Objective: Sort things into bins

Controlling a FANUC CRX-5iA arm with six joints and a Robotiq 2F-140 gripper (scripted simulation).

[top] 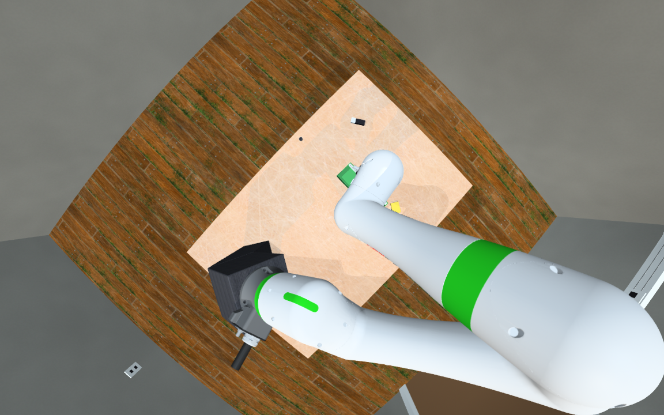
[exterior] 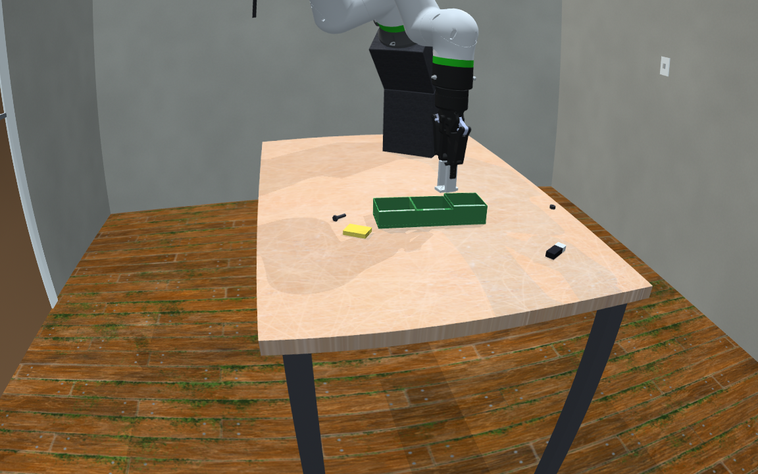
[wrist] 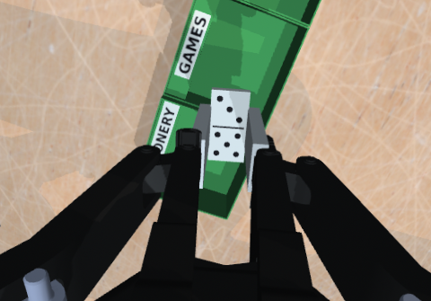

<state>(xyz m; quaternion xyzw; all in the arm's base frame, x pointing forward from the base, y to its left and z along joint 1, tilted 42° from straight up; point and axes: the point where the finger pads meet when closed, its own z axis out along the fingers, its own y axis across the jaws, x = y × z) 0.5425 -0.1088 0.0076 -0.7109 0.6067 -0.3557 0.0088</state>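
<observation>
My gripper is now 40 mm to the left of the green three-part bin and 80 mm above it. Also, from my hand: yellow pad: 10 mm ahead, 220 mm to the right, 100 mm below; then black battery: 30 mm behind, 120 mm to the right, 90 mm below; then white domino: 30 mm below.
</observation>
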